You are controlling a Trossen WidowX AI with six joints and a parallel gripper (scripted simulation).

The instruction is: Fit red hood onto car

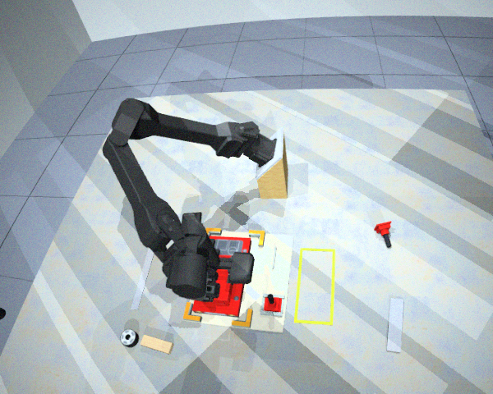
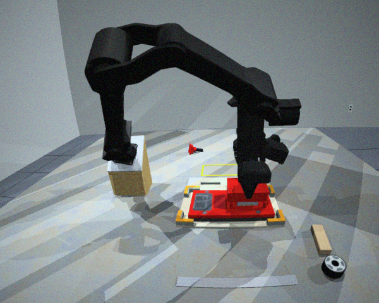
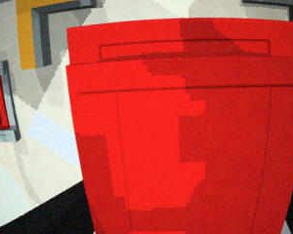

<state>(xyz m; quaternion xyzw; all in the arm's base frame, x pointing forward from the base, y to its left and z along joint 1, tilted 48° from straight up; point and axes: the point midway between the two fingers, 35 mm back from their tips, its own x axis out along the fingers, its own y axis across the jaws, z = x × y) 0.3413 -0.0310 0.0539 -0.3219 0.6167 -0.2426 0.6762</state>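
Now: gripper tip right at the red hood. From my gripper tip the other things lie so: wooden block 160 mm ahead, 120 mm to the right, 50 mm below; then grey engine block 30 mm below; then black post 120 mm to the left, 20 mm below, 20 mm ahead.
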